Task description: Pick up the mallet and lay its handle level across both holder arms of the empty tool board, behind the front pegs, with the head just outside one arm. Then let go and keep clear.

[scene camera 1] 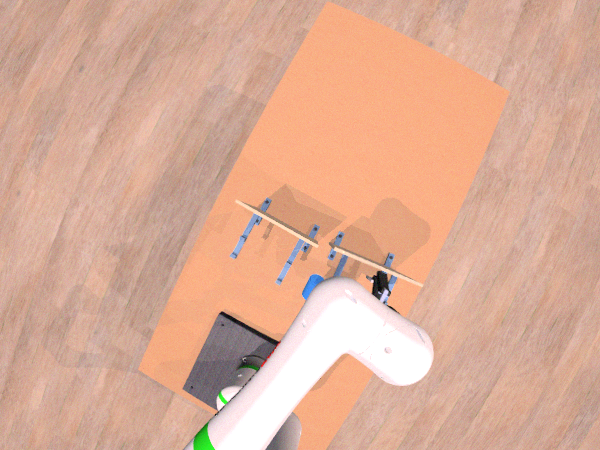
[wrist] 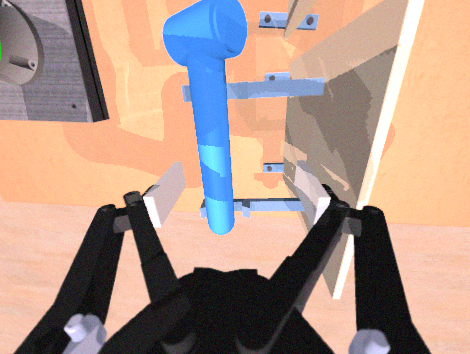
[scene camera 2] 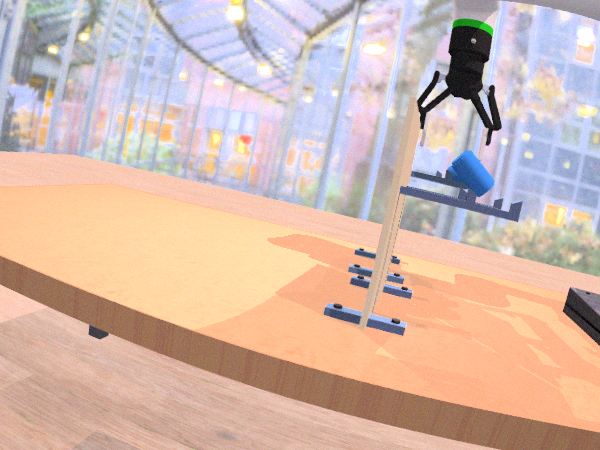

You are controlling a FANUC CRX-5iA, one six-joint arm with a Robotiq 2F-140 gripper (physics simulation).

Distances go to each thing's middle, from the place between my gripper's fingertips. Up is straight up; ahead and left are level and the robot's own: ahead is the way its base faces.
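Blue mallet (scene camera 2: 466, 168): 40 mm below my hand, 30 mm to the left of it, 40 mm behind it.
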